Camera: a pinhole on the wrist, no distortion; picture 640 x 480 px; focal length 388.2 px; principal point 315.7 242.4 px. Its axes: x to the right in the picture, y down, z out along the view. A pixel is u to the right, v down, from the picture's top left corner.
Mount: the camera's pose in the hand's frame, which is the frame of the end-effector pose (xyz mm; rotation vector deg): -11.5 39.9 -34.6 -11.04 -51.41 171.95
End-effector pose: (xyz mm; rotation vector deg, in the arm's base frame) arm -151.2 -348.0 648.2 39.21 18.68 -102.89
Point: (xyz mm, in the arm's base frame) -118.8 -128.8 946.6
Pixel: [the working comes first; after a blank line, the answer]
In the camera's frame: 322.4 -49.9 186.2

outside the picture
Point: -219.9 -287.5 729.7
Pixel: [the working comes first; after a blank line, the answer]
In the camera's frame: 55.4 46.5 142.8

466 369
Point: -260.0 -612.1 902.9
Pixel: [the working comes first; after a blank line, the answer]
In the camera's frame: -133.8 -200.5 343.2

164 16
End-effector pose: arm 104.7 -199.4 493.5 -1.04 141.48 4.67
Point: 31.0 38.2 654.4
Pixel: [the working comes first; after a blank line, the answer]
In the camera's frame: 51.0 -108.6 -211.5

behind the camera
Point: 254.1 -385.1 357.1
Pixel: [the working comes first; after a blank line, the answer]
In the camera's frame: -13.1 76.5 316.7

300 336
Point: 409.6 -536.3 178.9
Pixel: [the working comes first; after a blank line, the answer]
In the camera's frame: -33.7 91.1 596.2

294 302
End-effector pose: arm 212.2 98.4 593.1 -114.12 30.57 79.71
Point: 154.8 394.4 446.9
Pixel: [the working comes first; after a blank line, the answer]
In the camera's frame: -179.4 -23.0 339.8

111 216
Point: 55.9 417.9 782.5
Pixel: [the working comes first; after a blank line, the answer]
In the camera's frame: 163.6 -0.1 409.1

471 242
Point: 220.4 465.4 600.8
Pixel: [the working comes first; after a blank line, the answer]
In the camera's frame: -63.9 102.5 402.6

254 341
